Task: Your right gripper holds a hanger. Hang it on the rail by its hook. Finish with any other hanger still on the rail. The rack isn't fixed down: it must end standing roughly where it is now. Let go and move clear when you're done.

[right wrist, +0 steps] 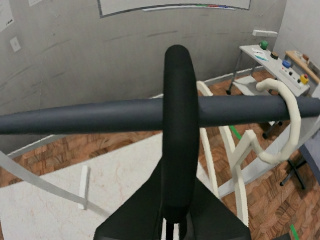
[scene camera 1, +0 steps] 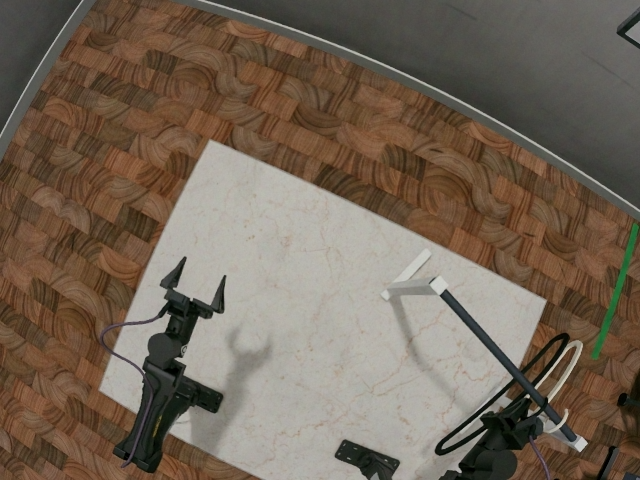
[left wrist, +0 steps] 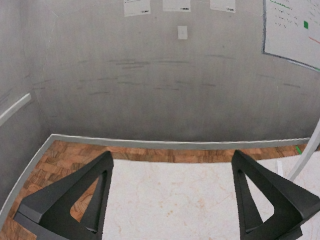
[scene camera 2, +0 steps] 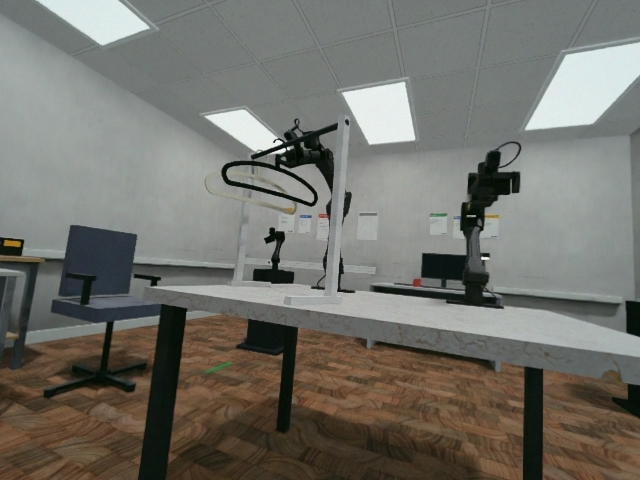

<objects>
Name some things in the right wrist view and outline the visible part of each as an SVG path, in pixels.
A cream hanger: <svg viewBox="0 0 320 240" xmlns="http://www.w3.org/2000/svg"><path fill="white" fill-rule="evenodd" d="M200 129L211 190L219 198L206 130ZM197 81L198 91L200 90L204 96L213 96L203 82ZM273 79L267 79L259 83L257 90L264 92L272 89L279 92L287 103L291 128L289 141L281 153L275 156L267 154L260 147L253 130L246 131L235 148L229 127L219 127L231 168L236 196L237 217L247 227L246 191L240 165L253 150L263 163L276 166L290 158L299 142L301 116L297 100L284 83Z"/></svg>
</objects>
